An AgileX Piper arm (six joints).
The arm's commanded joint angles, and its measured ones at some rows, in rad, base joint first. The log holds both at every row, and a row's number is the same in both.
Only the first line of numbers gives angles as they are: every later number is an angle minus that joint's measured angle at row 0.
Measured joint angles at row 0:
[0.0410, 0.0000, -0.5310, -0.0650, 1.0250, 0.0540]
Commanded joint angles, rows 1 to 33:
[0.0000, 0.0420, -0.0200, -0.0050, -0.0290, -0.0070]
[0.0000, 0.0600, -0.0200, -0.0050, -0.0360, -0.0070]
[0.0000, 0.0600, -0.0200, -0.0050, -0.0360, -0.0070]
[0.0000, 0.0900, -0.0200, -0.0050, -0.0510, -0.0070]
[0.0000, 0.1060, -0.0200, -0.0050, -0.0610, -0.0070]
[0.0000, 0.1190, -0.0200, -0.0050, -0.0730, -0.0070]
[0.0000, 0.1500, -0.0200, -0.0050, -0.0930, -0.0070]
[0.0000, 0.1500, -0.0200, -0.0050, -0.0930, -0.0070]
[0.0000, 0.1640, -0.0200, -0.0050, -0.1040, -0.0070]
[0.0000, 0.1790, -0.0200, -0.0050, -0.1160, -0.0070]
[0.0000, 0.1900, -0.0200, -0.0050, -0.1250, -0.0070]
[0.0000, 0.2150, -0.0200, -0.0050, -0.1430, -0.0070]
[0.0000, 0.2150, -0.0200, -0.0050, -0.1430, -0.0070]
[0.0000, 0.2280, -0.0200, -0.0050, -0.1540, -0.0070]
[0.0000, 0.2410, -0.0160, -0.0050, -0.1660, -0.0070]
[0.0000, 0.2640, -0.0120, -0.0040, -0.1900, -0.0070]
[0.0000, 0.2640, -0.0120, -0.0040, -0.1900, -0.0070]
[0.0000, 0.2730, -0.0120, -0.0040, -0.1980, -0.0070]
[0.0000, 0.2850, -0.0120, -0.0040, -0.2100, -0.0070]
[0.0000, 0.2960, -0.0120, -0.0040, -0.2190, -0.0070]
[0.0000, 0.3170, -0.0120, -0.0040, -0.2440, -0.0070]
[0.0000, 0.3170, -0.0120, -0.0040, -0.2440, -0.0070]
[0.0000, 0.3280, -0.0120, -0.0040, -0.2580, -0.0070]
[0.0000, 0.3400, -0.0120, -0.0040, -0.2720, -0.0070]
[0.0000, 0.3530, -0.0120, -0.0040, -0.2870, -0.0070]
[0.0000, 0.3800, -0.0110, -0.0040, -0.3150, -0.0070]
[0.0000, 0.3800, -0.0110, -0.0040, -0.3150, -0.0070]
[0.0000, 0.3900, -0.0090, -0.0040, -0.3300, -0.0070]
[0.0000, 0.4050, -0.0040, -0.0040, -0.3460, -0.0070]
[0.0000, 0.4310, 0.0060, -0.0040, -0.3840, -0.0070]
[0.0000, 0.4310, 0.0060, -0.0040, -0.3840, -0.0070]
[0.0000, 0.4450, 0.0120, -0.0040, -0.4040, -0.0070]
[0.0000, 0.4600, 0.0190, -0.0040, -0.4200, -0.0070]
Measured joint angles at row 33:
[0.0000, 0.4290, 0.0020, 0.0000, -0.3600, 0.0000]
